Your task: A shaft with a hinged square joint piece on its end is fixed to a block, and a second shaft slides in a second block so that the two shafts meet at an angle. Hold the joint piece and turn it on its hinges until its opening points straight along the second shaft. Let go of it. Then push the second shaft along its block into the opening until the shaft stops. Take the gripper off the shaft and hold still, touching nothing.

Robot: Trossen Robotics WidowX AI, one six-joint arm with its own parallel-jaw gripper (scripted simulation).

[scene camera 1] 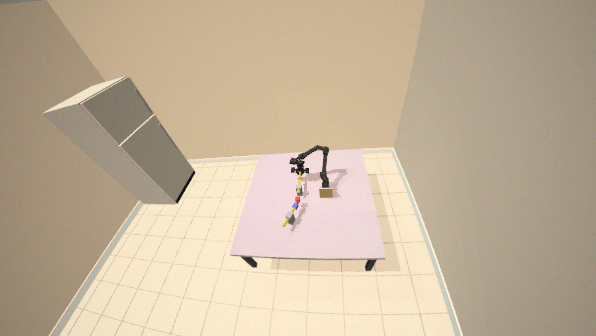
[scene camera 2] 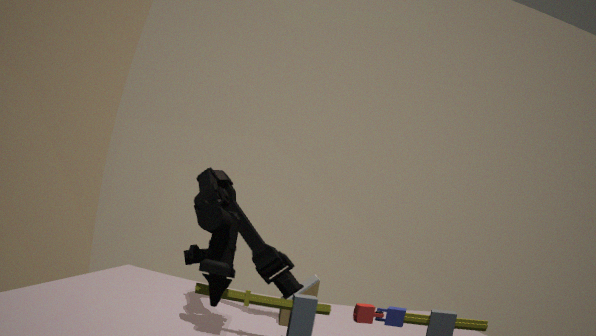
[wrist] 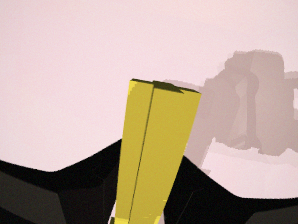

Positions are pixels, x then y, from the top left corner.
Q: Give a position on a yellow shaft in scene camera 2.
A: At 234, 295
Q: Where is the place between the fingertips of my gripper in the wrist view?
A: At 146, 144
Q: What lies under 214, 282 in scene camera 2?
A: My gripper.
